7 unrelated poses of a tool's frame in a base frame.
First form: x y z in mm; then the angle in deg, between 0 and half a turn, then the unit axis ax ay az.
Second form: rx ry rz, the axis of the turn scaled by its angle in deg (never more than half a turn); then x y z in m. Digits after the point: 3 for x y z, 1 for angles.
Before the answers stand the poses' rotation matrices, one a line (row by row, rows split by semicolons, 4 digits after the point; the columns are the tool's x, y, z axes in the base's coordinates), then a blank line. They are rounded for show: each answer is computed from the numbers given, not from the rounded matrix.
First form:
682 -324 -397 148.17 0.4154 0.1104 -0.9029
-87 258 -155 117.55 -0.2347 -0.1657 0.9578
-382 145 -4 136.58 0.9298 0.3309 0.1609
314 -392 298 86.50 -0.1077 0.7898 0.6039
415 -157 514 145.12 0.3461 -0.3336 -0.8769
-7 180 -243 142.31 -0.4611 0.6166 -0.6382
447 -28 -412 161.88 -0.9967 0.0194 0.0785
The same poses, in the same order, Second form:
-0.5304 0.5610 -0.6355; -0.3914 -0.8271 -0.4035; -0.7520 0.0347 0.6583
-0.3820 -0.7923 -0.4757; 0.9061 -0.4224 -0.0240; -0.1819 -0.4402 0.8793
0.7663 0.4206 0.4857; 0.6418 -0.5373 -0.5472; 0.0308 0.7310 -0.6816
0.0719 -0.6826 0.7272; 0.5229 0.6467 0.5553; -0.8494 0.3403 0.4035
-0.6023 0.2913 -0.7432; -0.7116 -0.6178 0.3346; -0.3617 0.7304 0.5794
-0.4105 -0.1191 0.9040; -0.8994 -0.1103 -0.4229; 0.1501 -0.9867 -0.0618
0.9872 -0.0621 -0.1466; -0.0133 -0.9497 0.3130; -0.1586 -0.3070 -0.9384

61.6 16.4 -133.8 0.682 -0.324 -0.397
-27.6 -19.5 112.6 -0.087 0.258 -0.155
127.0 45.2 22.0 -0.382 0.145 -0.004
-9.3 68.3 52.2 0.314 -0.392 0.298
50.2 -48.4 -127.3 0.415 -0.157 0.514
-65.6 87.7 -90.8 -0.007 0.180 -0.243
-161.3 3.1 12.7 0.447 -0.028 -0.412

